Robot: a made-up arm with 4 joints. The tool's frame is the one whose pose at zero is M.
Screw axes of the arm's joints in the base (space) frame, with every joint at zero. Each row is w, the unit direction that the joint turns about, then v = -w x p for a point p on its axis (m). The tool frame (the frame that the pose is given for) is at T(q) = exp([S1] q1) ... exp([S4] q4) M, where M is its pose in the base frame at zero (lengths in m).
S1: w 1 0 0 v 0 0.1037 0
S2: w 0 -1 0 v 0.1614 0 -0.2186
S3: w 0 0 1 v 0.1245 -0.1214 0
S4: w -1 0 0 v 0 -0.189 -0.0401
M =
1 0 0 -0.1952
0 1 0 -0.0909
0 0 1 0.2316
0 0 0 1
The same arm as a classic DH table. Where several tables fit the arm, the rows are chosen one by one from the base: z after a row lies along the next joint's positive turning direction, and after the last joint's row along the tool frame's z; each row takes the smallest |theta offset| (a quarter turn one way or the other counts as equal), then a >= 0, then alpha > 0; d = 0 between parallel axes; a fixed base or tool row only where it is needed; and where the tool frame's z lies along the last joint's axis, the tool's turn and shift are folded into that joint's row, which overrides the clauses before.
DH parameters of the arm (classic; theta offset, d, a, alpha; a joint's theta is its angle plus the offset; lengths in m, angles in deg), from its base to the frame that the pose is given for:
base (fixed): 90 0.1037 0 90
joint 1: 90 0.2186 0.0577 -90
joint 2: 90 -0.1245 0.0972 90
joint 3: 90 0.0276 0.1646 90
joint 4: 0 0.3166 0.0508 -90
tool (fixed): 90 0.0426 0 0

